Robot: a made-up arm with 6 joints.
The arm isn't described. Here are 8 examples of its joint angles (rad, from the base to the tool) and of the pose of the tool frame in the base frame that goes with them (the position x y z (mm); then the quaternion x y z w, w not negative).
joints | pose
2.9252 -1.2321 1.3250 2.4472 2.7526 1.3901 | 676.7 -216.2 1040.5 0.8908 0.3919 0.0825 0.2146
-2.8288 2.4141 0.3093 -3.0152 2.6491 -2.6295 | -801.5 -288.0 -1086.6 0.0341 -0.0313 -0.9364 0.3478
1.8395 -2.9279 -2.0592 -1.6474 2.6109 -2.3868 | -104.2 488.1 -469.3 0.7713 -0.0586 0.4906 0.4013
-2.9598 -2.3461 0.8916 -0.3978 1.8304 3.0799 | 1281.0 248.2 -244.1 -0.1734 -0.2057 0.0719 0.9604
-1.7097 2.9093 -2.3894 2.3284 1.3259 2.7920 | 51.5 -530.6 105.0 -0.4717 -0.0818 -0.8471 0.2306
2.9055 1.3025 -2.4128 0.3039 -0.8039 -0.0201 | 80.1 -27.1 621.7 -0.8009 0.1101 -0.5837 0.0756
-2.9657 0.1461 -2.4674 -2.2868 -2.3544 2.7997 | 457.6 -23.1 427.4 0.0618 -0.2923 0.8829 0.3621
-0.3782 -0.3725 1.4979 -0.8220 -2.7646 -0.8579 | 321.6 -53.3 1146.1 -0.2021 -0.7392 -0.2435 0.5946
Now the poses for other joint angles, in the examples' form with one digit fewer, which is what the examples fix.
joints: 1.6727 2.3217 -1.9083 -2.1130 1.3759 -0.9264
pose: -14 844 349 -0.262 0.491 -0.606 0.568
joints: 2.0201 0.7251 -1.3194 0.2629 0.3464 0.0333
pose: -57 12 1466 0.070 -0.117 0.902 0.409
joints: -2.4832 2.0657 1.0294 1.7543 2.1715 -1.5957
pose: -499 -560 -997 0.443 0.134 0.187 0.866
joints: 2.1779 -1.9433 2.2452 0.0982 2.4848 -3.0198
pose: 218 -388 461 -0.470 -0.864 -0.051 0.170
